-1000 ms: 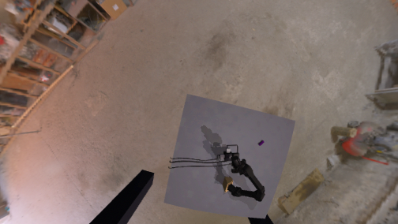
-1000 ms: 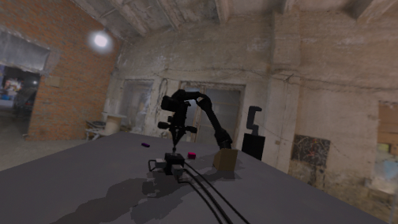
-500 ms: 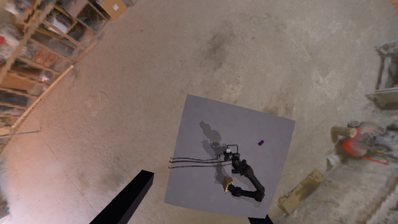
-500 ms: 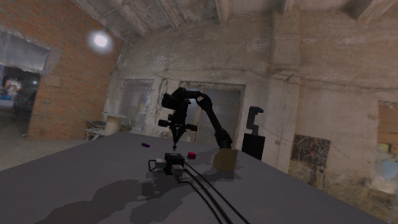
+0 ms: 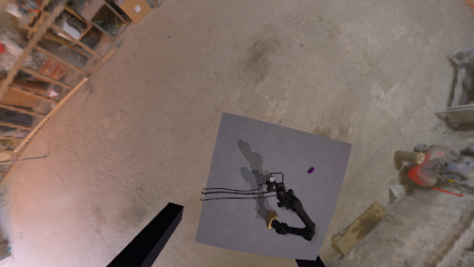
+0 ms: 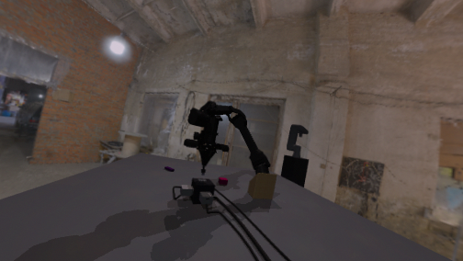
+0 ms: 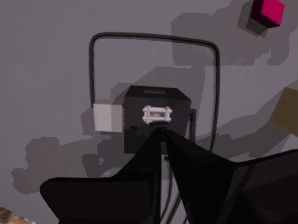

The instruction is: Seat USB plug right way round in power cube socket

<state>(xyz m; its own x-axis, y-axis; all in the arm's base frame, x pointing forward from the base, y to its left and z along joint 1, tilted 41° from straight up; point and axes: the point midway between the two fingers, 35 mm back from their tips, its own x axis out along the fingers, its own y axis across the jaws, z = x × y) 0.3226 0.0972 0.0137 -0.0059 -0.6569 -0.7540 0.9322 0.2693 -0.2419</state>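
My gripper tip is now 20 mm above the pale USB plug. Also, from my gripper tip: magenta block (200 mm to the right, 140 mm behind, 120 mm below); then small purple piece (330 mm to the right, 190 mm ahead, 130 mm below).
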